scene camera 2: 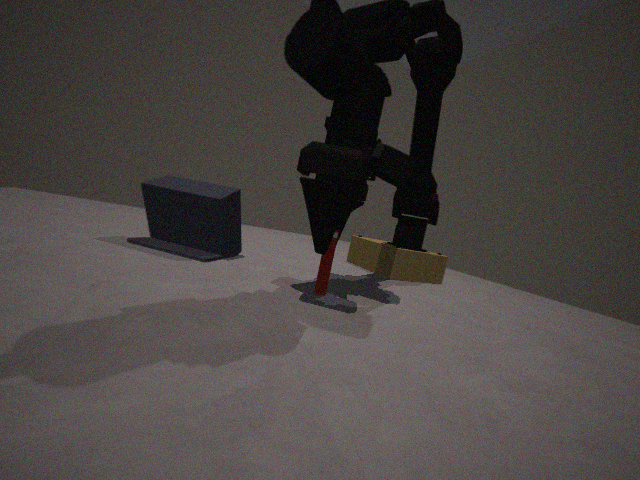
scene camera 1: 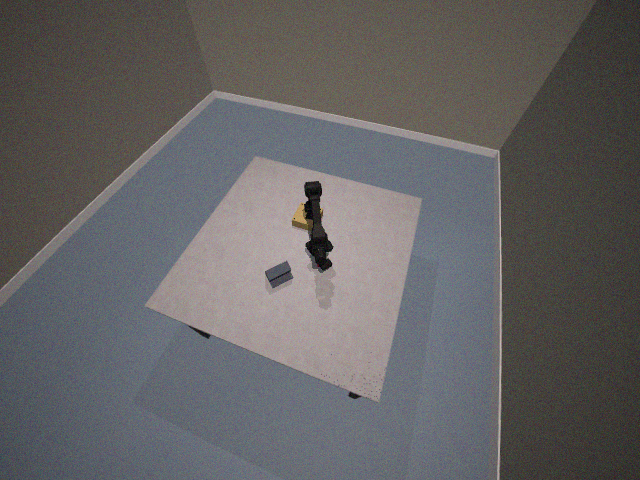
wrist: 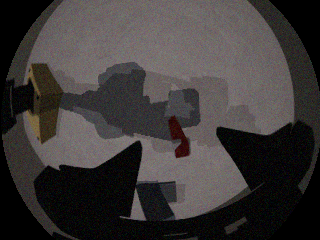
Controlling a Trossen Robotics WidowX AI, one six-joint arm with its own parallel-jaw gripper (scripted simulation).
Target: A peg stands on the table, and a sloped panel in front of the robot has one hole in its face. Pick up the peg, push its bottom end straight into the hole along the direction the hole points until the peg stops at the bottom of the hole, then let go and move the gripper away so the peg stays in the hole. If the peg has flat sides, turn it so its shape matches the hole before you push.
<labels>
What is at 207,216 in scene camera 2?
A grey-blue sloped panel.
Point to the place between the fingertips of my gripper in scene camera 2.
326,250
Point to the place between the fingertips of my gripper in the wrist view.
180,138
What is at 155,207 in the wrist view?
A grey-blue sloped panel.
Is my gripper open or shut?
Open.
</labels>
